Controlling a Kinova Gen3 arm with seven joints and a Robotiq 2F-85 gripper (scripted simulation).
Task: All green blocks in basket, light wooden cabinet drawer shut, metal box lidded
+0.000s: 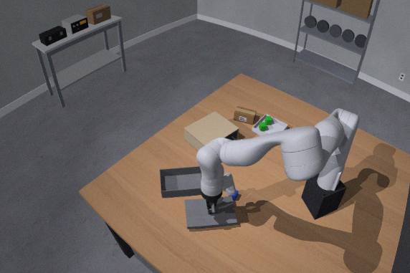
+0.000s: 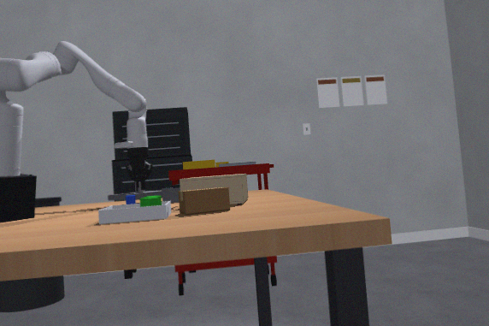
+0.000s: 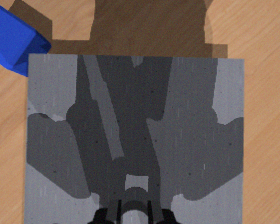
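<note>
My hand is 190 mm short of the metal box, 40 mm to the left of it and 40 mm above it. Also, from my hand: grey lid 30 mm below; drawer 340 mm to the right, 250 mm ahead, 20 mm below; light wooden cabinet 340 mm to the right, 270 mm ahead, 20 mm below.
</note>
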